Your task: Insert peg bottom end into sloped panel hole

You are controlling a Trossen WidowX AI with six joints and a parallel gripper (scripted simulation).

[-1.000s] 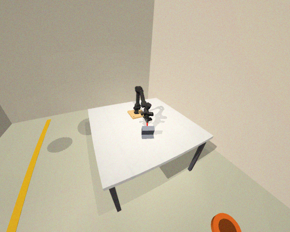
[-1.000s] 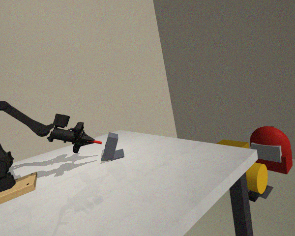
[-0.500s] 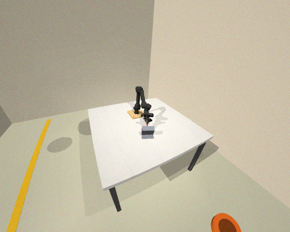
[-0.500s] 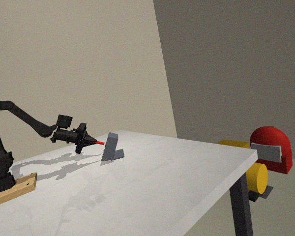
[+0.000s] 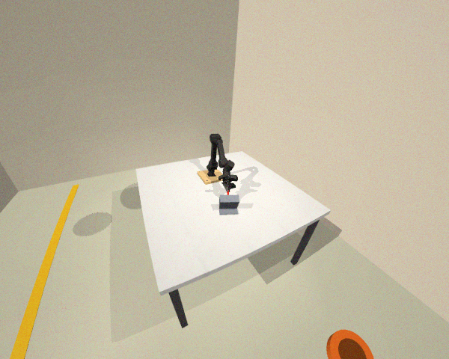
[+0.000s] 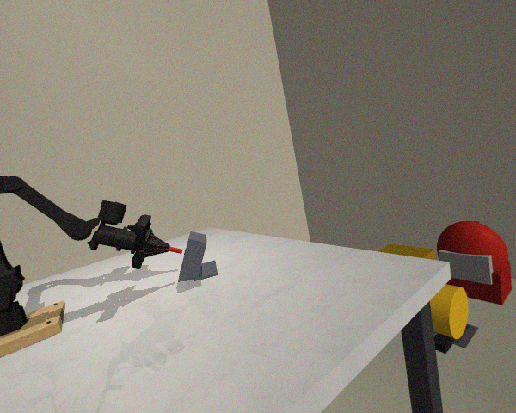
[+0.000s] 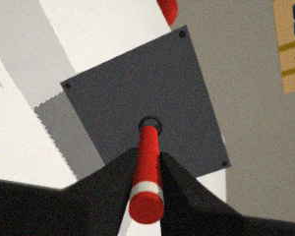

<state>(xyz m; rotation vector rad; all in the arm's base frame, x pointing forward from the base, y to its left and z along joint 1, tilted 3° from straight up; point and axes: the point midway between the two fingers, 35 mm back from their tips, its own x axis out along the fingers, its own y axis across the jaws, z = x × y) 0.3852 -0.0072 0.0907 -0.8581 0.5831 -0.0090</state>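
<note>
Now: the grey sloped panel 7 cm ahead of my gripper tip, 3 cm below it and 2 cm to the right of it. From my gripper tip the other things lie so: red peg 1 cm behind, 1 cm above.
</note>
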